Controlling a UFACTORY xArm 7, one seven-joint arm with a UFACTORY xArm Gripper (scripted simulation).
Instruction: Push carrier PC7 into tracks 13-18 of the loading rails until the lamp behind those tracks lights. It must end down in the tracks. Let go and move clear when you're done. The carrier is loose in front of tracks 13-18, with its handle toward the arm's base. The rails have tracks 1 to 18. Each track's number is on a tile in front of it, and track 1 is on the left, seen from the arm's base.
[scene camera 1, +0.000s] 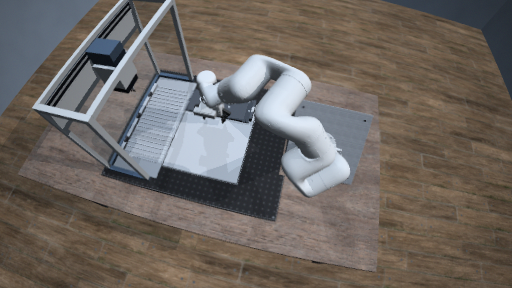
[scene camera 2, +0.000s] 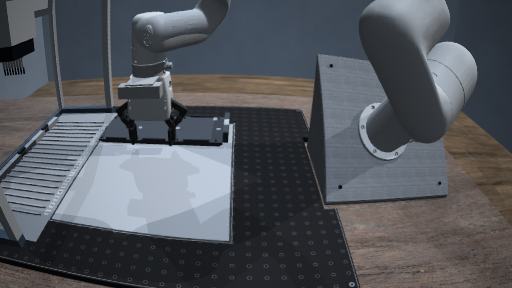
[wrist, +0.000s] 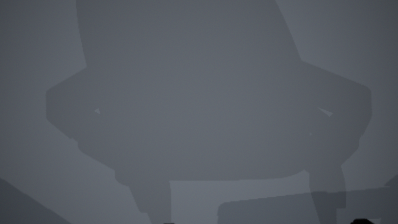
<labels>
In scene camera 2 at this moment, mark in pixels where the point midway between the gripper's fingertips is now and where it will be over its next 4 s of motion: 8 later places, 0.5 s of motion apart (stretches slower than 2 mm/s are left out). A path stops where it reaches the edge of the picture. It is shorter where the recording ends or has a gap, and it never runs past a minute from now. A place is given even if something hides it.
My gripper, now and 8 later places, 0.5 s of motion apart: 152, 142; 151, 134; 150, 125; 150, 116; 150, 106; 149, 101; 155, 92; 162, 83; 167, 75
</labels>
